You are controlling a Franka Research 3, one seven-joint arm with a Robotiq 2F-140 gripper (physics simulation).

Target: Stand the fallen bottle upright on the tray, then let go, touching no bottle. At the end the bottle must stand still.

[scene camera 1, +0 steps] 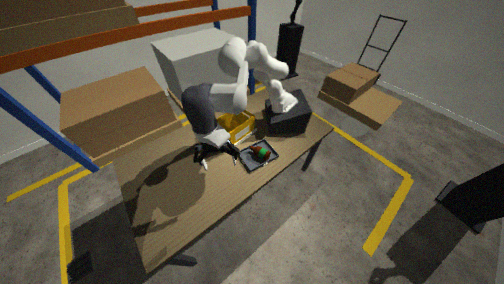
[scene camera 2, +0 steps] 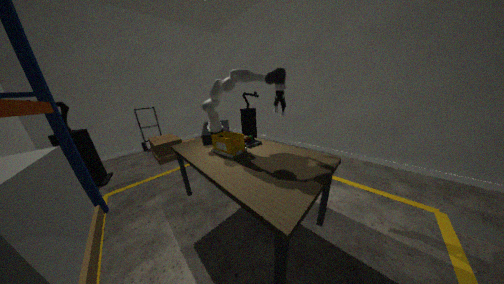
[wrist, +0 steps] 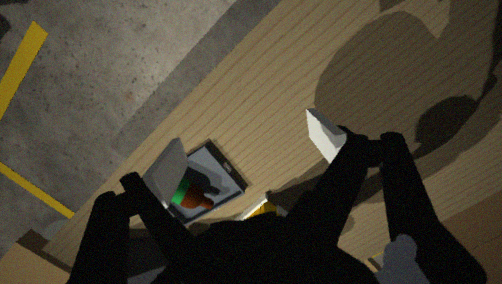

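A brown bottle with a green band [scene camera 1: 262, 153] [wrist: 192, 198] lies on its side on the dark rectangular tray [scene camera 1: 249, 162] [wrist: 219, 172]. In scene camera 1 its neck points left, toward the gripper side. In the wrist view the left finger hides part of the bottle and tray. In scene camera 2 the bottle is tiny and partly hidden behind the yellow bin. My gripper [scene camera 1: 220, 163] [scene camera 2: 280, 113] [wrist: 245, 137] is open and empty, pointing down. It hangs high above the table, to the left of the tray in scene camera 1, touching neither bottle nor tray.
A yellow bin [scene camera 1: 238, 126] [scene camera 2: 228, 144] [wrist: 267, 208] stands on the wooden table [scene camera 1: 225, 195] [scene camera 2: 275, 200] [wrist: 270, 65] close to the tray. The arm's black base block [scene camera 1: 289, 122] stands beyond the tray. An orange and blue shelf rack [scene camera 1: 200, 19] stands behind the table.
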